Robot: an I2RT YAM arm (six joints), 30 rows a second.
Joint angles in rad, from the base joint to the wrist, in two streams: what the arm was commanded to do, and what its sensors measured. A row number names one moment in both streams.
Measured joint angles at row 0: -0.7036, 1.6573, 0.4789, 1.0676, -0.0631, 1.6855
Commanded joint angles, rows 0 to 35: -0.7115, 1.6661, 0.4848, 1.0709, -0.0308, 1.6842; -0.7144, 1.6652, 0.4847, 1.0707, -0.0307, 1.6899; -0.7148, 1.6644, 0.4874, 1.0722, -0.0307, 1.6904; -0.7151, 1.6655, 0.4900, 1.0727, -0.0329, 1.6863; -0.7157, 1.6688, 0.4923, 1.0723, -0.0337, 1.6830; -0.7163, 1.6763, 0.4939, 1.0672, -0.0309, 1.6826; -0.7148, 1.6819, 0.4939, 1.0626, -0.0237, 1.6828; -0.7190, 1.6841, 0.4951, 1.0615, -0.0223, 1.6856; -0.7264, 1.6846, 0.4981, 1.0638, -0.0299, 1.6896; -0.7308, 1.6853, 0.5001, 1.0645, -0.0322, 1.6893; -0.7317, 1.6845, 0.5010, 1.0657, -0.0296, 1.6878; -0.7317, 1.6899, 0.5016, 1.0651, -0.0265, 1.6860; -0.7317, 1.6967, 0.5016, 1.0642, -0.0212, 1.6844; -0.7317, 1.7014, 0.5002, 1.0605, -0.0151, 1.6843; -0.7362, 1.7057, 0.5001, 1.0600, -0.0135, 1.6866; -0.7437, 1.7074, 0.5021, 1.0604, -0.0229, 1.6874; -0.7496, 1.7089, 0.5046, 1.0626, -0.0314, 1.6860; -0.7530, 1.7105, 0.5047, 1.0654, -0.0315, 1.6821; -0.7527, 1.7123, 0.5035, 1.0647, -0.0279, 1.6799; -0.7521, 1.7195, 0.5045, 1.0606, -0.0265, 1.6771; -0.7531, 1.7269, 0.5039, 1.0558, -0.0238, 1.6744; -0.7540, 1.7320, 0.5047, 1.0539, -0.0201, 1.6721; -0.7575, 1.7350, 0.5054, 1.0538, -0.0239, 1.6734; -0.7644, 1.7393, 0.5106, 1.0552, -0.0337, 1.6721; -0.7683, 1.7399, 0.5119, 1.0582, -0.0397, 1.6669; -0.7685, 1.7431, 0.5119, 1.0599, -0.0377, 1.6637; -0.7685, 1.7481, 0.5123, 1.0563, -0.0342, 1.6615; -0.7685, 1.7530, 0.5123, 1.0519, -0.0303, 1.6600; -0.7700, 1.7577, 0.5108, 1.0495, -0.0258, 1.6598; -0.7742, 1.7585, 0.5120, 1.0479, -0.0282, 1.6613; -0.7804, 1.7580, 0.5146, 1.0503, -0.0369, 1.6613; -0.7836, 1.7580, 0.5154, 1.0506, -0.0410, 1.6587; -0.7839, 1.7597, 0.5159, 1.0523, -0.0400, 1.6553; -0.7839, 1.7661, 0.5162, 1.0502, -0.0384, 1.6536; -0.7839, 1.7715, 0.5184, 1.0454, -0.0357, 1.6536; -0.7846, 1.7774, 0.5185, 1.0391, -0.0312, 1.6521
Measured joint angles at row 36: -0.7803, 1.7565, 0.5041, 1.0389, -0.0380, 1.6741
